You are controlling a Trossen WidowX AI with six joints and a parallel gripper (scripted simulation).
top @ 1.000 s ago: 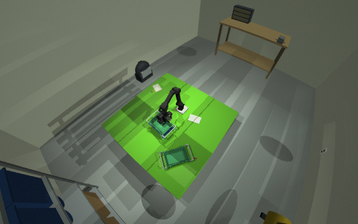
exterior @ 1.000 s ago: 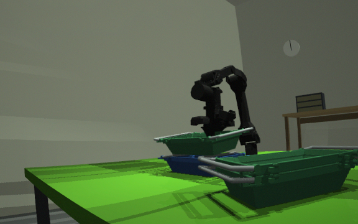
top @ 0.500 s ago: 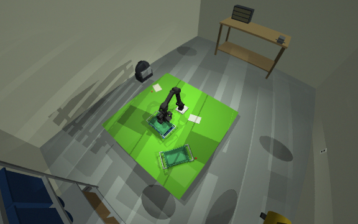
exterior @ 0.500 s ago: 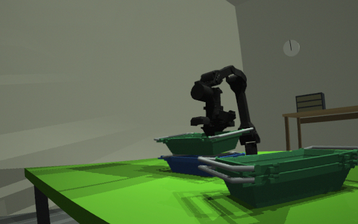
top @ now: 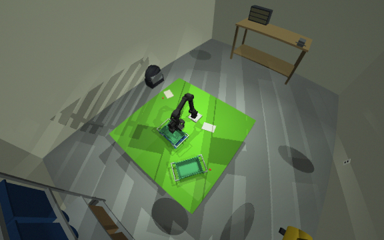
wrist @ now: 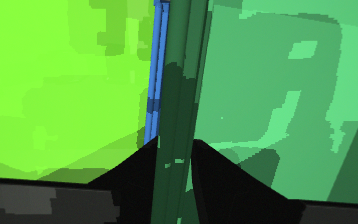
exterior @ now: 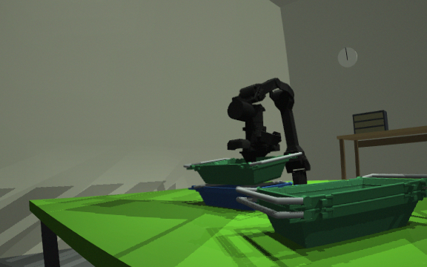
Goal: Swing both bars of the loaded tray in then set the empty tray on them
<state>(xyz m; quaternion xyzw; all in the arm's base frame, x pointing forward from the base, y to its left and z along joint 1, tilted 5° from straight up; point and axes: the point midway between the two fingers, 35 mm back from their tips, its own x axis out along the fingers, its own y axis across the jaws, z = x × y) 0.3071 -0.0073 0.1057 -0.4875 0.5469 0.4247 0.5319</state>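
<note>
Right now my gripper tip is 7 cm short of the green plastic tray, 1 cm to the left of it and 3 cm below it. From my gripper tip the other things lie so: small red block 15 cm ahead, 51 cm to the left, 8 cm below.
</note>
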